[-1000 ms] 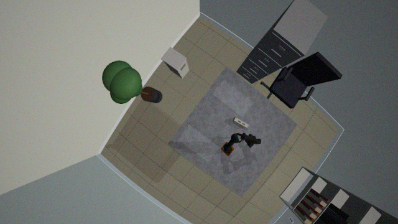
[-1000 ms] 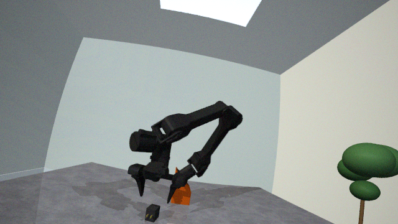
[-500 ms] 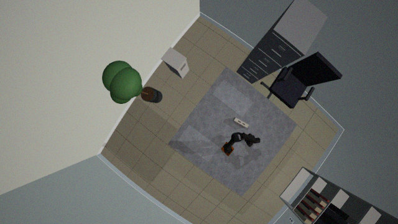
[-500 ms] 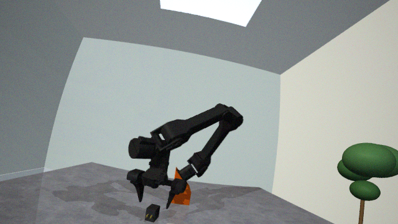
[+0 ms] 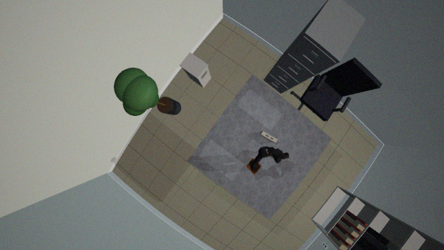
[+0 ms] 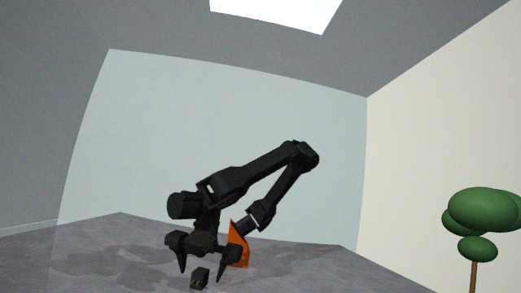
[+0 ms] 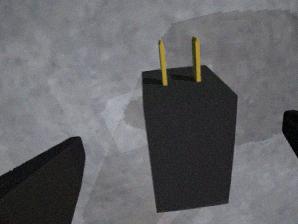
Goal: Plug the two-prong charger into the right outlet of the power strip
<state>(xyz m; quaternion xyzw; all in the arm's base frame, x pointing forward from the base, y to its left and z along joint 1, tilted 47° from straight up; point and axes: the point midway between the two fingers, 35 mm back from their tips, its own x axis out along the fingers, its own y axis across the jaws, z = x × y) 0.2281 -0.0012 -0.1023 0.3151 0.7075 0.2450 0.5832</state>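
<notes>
My gripper tip is 10 mm short of the dark two-prong charger.
</notes>
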